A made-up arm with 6 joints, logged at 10 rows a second.
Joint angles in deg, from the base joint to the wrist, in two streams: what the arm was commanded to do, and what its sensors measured. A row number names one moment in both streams.
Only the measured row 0 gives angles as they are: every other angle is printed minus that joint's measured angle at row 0.
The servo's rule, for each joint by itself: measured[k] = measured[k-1] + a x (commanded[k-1-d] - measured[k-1]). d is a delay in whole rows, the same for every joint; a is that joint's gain. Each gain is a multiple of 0.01, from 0.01 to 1. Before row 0 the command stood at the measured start. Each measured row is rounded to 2 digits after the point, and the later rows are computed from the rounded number. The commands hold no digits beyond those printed.
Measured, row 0:
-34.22, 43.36, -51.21, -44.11, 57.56, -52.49
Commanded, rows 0 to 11:
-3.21, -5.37, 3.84, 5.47, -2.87, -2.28
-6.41, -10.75, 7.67, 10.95, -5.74, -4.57
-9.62, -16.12, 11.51, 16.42, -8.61, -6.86
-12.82, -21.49, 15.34, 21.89, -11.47, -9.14
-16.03, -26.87, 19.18, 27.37, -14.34, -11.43
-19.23, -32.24, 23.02, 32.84, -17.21, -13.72
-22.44, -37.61, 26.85, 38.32, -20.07, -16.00
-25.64, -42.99, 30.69, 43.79, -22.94, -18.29
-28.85, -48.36, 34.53, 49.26, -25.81, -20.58
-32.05, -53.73, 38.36, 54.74, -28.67, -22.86
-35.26, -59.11, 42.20, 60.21, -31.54, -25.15
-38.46, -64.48, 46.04, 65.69, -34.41, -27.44
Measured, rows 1 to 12:
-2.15, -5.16, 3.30, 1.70, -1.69, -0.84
-5.00, -10.53, 7.06, 4.57, -4.08, -2.22
-8.10, -15.90, 10.89, 8.24, -6.75, -3.94
-11.26, -21.27, 14.72, 12.47, -9.53, -5.86
-14.46, -26.65, 18.56, 17.09, -12.37, -7.92
-17.66, -32.02, 22.40, 21.97, -15.23, -10.07
-20.86, -37.39, 26.23, 27.04, -18.09, -12.26
-24.06, -42.77, 30.07, 32.23, -20.95, -14.49
-27.27, -48.14, 33.91, 37.51, -23.82, -16.74
-30.47, -53.51, 37.74, 42.85, -26.68, -19.00
-33.68, -58.89, 41.58, 48.23, -29.55, -21.28
-36.88, -64.26, 45.42, 53.64, -32.42, -23.56
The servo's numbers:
d 0
a 0.67 0.96 0.86 0.31 0.59 0.37

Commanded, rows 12 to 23:
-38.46, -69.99, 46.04, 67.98, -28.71, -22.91
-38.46, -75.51, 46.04, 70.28, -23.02, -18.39
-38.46, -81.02, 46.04, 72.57, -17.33, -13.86
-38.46, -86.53, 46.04, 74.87, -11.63, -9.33
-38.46, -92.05, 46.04, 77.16, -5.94, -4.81
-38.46, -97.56, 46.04, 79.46, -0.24, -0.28
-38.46, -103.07, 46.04, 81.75, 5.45, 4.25
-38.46, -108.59, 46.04, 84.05, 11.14, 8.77
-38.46, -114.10, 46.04, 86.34, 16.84, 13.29
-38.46, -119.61, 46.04, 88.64, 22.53, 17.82
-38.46, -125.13, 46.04, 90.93, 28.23, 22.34
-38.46, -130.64, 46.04, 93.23, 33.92, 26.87
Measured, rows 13 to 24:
-37.94, -69.76, 45.95, 58.09, -30.23, -23.32
-38.29, -75.28, 46.03, 61.87, -25.98, -21.50
-38.40, -80.79, 46.04, 65.19, -20.88, -18.67
-38.44, -86.30, 46.04, 68.19, -15.42, -15.21
-38.45, -91.82, 46.04, 70.97, -9.83, -11.36
-38.46, -97.33, 46.04, 73.60, -4.17, -7.26
-38.46, -102.84, 46.04, 76.13, 1.51, -3.00
-38.46, -108.36, 46.04, 78.59, 7.19, 1.35
-38.46, -113.87, 46.04, 80.99, 12.88, 5.77
-38.46, -119.38, 46.04, 83.36, 18.57, 10.23
-38.46, -124.90, 46.04, 85.71, 24.27, 14.71
-38.46, -130.41, 46.04, 88.04, 29.96, 19.21

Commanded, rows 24 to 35:
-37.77, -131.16, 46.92, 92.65, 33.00, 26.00
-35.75, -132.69, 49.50, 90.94, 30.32, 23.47
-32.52, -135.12, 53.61, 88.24, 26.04, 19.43
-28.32, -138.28, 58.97, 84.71, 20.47, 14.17
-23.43, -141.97, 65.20, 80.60, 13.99, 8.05
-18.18, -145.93, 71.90, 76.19, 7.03, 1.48
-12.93, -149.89, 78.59, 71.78, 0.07, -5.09
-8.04, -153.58, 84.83, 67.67, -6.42, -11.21
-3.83, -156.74, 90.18, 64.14, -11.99, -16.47
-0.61, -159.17, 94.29, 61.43, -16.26, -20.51
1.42, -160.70, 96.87, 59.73, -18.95, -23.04
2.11, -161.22, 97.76, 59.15, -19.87, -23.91
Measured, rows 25 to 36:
-38.00, -131.13, 46.80, 89.47, 31.75, 21.72
-36.49, -132.63, 49.12, 89.93, 30.91, 22.37
-33.83, -135.02, 52.98, 89.41, 28.04, 21.28
-30.14, -138.15, 58.13, 87.95, 23.57, 18.65
-25.64, -141.82, 64.21, 85.67, 17.92, 14.73
-20.64, -145.77, 70.82, 82.73, 11.49, 9.83
-15.47, -149.73, 77.50, 79.34, 4.75, 4.31
-10.49, -153.43, 83.80, 75.72, -1.84, -1.43
-6.03, -156.61, 89.29, 72.13, -7.83, -6.99
-2.40, -159.07, 93.59, 68.81, -12.80, -11.99
0.16, -160.63, 96.41, 66.00, -16.43, -16.08
1.47, -161.20, 97.57, 63.88, -18.46, -18.98

